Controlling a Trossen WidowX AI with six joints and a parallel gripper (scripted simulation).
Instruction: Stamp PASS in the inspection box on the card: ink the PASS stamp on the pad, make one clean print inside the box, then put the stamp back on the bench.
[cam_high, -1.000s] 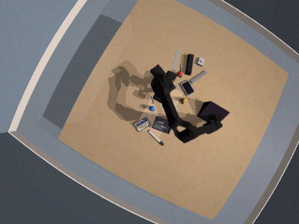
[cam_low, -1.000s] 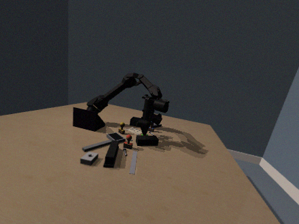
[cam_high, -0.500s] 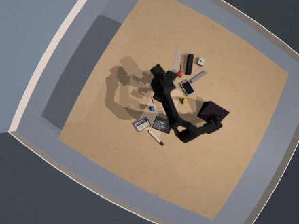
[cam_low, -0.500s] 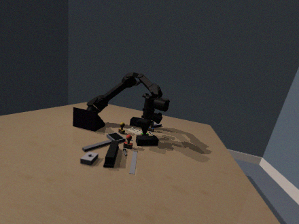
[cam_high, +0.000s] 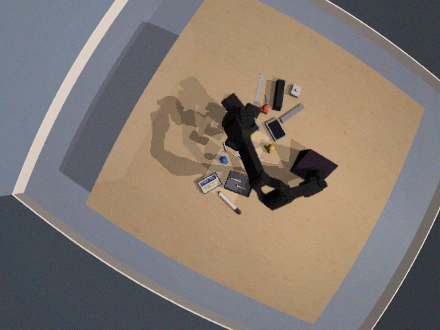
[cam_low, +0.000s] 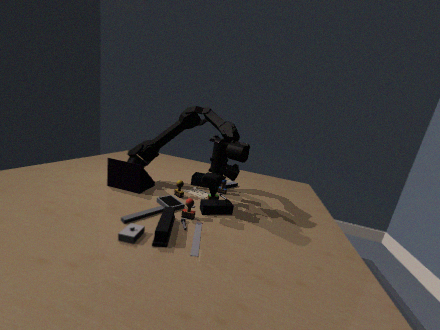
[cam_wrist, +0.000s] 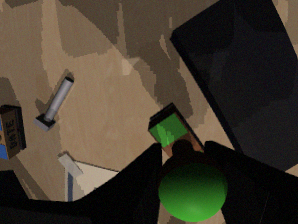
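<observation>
My gripper tip is now 20 mm short of the black box, 50 mm to the left of it and 20 mm above it. The rest, counted from my gripper tip: red-knobbed stamp: 60 mm behind, 130 mm to the right, 20 mm below; green stamp: right at my gripper tip; white card: 70 mm behind, 90 mm to the left, 40 mm below.
</observation>
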